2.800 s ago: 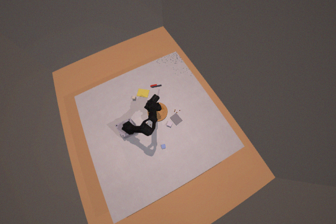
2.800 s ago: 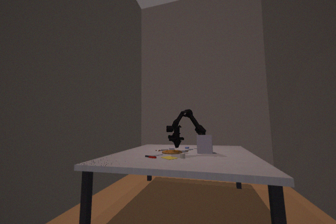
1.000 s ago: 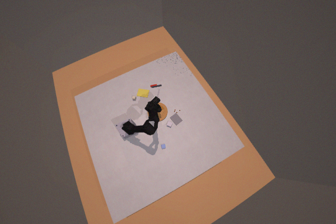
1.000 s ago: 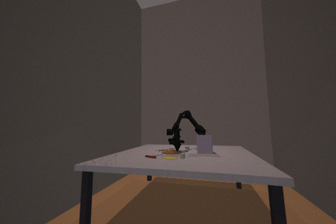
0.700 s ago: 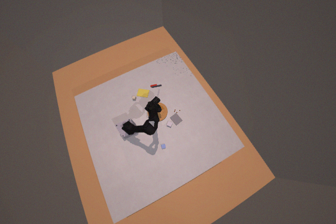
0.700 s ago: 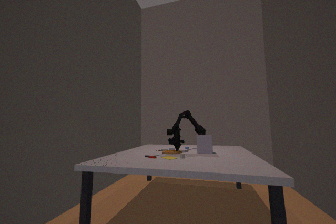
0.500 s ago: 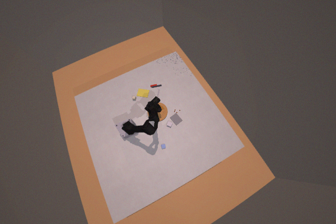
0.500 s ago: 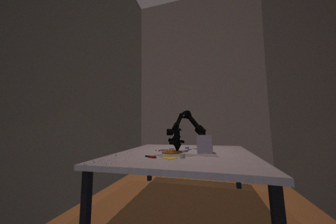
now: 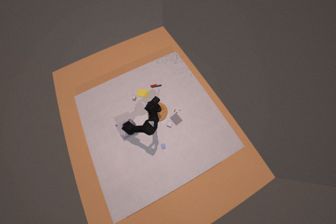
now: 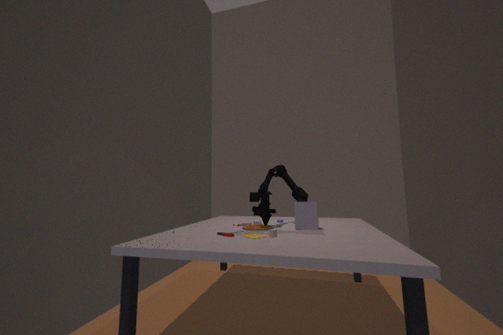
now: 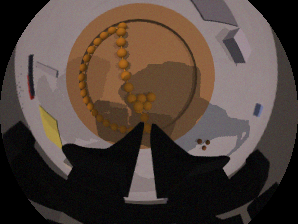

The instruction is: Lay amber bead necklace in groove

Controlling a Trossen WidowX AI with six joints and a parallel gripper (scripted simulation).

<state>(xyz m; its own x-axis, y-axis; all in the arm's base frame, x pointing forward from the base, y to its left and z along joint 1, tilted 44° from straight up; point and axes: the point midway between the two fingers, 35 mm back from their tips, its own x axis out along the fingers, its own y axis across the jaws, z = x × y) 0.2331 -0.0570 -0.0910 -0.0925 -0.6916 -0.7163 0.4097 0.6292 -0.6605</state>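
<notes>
Now: the round bead board 50 mm ahead of my gripper tip and 10 mm below it. The rest, counted from my gripper tip: cream cube (260 mm to the left, 80 mm behind); thin grey bar (170 mm to the left, 160 mm ahead, 20 mm below); grey square plate (170 mm ahead, 160 mm to the right, 20 mm below).
</notes>
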